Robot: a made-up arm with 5 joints.
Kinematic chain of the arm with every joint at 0, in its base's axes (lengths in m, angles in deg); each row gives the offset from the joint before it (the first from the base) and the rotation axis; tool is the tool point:
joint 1: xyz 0 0 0.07 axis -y
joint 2: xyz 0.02 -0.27 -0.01 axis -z
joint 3: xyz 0 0.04 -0.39 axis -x
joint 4: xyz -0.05 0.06 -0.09 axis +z
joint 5: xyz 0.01 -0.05 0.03 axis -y
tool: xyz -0.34 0.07 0
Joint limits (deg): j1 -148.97..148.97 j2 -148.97..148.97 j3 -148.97..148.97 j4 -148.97..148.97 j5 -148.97..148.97
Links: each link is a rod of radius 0.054 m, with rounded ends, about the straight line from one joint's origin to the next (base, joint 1, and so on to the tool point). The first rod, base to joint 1, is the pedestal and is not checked.
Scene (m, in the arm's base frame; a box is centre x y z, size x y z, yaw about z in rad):
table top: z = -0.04
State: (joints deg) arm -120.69 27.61 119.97 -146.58 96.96
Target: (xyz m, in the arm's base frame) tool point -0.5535 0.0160 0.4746
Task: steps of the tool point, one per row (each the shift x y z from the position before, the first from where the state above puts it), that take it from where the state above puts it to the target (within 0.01 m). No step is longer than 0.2 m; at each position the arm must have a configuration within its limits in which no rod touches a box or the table.
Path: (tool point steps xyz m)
1: -0.1252 -0.0822 0.0237
2: -0.1499 -0.0212 0.0255
3: -0.1457 0.0480 0.0274
4: -0.1109 0.1114 0.0274
5: -0.0509 0.1547 0.0223
6: 0.0219 0.1674 0.0098
7: 0.0911 0.1464 -0.0103

